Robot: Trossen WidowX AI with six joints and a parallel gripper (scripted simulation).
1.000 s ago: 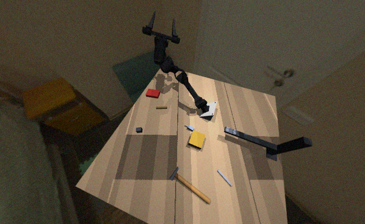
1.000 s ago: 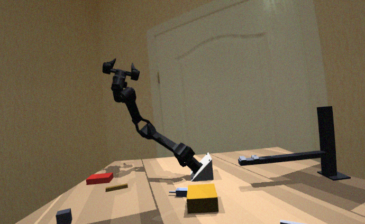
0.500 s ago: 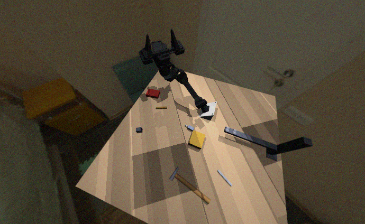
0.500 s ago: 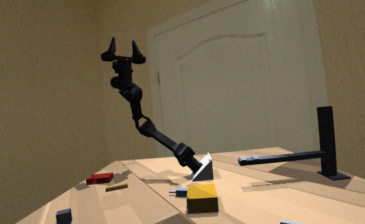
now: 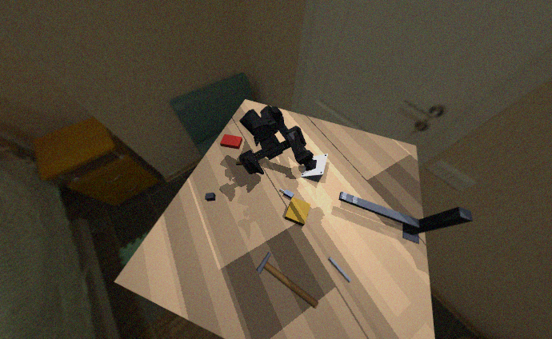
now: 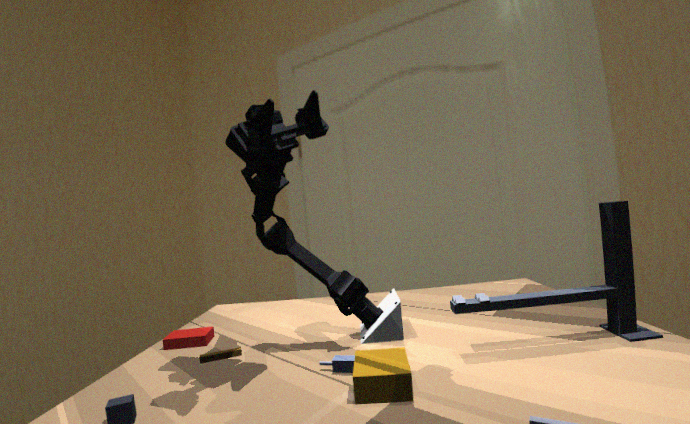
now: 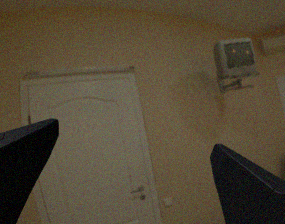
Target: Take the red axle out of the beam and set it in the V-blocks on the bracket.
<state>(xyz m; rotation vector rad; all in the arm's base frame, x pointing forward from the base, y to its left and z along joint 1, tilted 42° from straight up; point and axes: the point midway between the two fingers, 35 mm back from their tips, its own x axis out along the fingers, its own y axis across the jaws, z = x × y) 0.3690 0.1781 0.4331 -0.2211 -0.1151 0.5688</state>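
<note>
Now: the blue-grey block 520 mm below my gripper tip, 160 mm behind it and 30 mm to the left of it. Also, from my gripper tip: small dark cube: 510 mm below, 360 mm to the right, 30 mm behind; yellow beam: 510 mm below, 110 mm to the left, 60 mm behind; grey rod: 520 mm below, 340 mm to the left, 150 mm ahead.
</note>
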